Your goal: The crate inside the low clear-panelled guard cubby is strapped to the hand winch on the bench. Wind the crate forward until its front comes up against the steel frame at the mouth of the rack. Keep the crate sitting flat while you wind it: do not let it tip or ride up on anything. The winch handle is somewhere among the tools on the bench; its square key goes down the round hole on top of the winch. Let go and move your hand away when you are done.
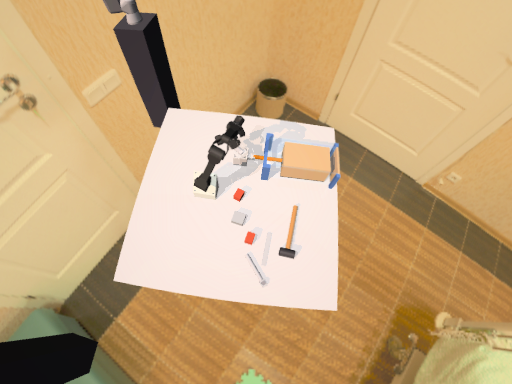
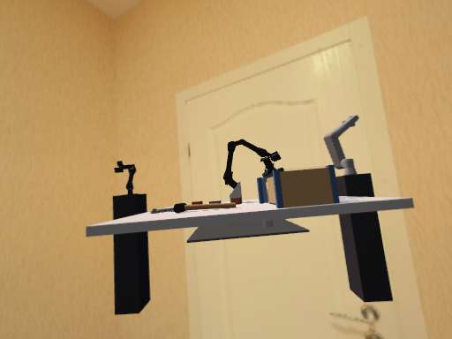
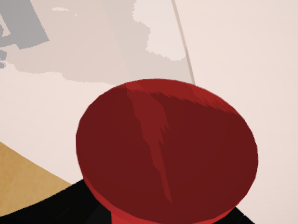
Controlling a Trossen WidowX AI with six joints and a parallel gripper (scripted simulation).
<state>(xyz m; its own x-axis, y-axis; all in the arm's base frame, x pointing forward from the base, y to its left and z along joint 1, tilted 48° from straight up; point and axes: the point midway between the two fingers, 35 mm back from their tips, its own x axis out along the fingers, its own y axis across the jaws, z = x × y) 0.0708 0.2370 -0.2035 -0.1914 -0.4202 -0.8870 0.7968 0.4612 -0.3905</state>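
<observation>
The winch handle is 4 cm ahead of my gripper tip, 3 cm to the right of it and 3 cm below it. From my gripper tip the other things lie so: red knob: 1 cm to the right, 1 cm ahead; blue frame: 26 cm ahead, 5 cm to the right, 3 cm below; white winch: 10 cm below, 8 cm ahead, 7 cm to the right.
</observation>
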